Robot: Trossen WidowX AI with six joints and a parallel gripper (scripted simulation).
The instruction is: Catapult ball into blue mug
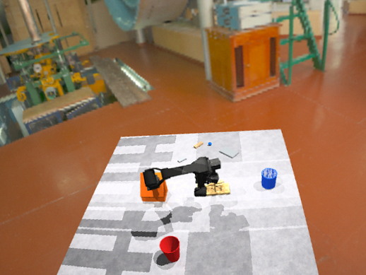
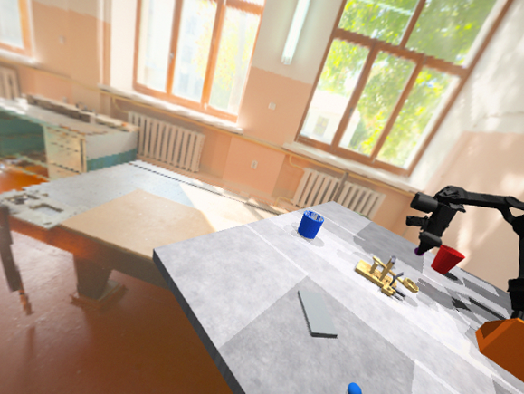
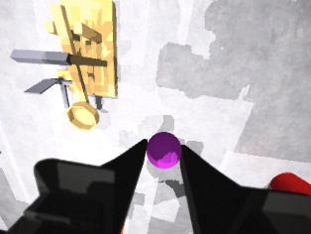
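My gripper tip is 150 mm to the right of the wooden catapult, 80 mm above it and 40 mm short of it. Round my gripper tip: blue mug (390 mm ahead, 160 mm to the left, 100 mm below); purple ball (10 mm above); red cup (320 mm to the right, 140 mm behind, 100 mm below).
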